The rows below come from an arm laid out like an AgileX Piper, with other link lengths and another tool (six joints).
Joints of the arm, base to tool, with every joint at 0 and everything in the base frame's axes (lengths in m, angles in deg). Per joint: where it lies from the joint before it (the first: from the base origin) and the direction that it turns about. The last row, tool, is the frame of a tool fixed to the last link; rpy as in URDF.
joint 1: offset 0 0 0.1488 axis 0 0 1
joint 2: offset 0 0 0 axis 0 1 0
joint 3: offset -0.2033 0 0.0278 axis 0 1 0
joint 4: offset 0.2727 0 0.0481 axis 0.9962 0 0.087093
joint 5: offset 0 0 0 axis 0 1 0
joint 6: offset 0.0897 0 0.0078 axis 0.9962 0 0.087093
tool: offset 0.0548 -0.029 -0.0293 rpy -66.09 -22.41 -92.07
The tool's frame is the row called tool.
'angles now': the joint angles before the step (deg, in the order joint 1, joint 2, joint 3, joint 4, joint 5, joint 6). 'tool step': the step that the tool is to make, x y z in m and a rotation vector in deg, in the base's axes. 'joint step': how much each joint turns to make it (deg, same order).
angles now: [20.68 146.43 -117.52 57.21 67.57 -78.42]
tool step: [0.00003 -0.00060 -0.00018 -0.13 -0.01 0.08]
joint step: [-0.04 0.00 -0.01 -0.16 0.08 0.00]
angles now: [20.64 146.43 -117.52 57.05 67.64 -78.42]
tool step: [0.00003 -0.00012 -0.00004 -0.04 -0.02 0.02]
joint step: [0.00 0.00 0.00 -0.05 0.00 0.00]
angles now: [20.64 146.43 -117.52 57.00 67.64 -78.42]
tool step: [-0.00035 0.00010 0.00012 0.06 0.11 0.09]
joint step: [0.00 0.00 -0.01 0.05 0.15 0.01]
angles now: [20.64 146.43 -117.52 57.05 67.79 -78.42]
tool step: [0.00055 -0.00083 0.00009 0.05 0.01 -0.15]
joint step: [-0.13 -0.01 0.01 0.06 0.00 -0.01]
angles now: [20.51 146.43 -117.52 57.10 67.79 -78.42]
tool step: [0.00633 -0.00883 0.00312 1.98 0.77 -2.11]
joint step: [-1.78 0.00 -0.01 2.17 0.51 -0.26]
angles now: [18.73 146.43 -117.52 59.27 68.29 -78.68]
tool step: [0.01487 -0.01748 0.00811 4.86 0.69 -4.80]
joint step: [-3.63 0.00 0.00 5.34 0.43 -1.16]
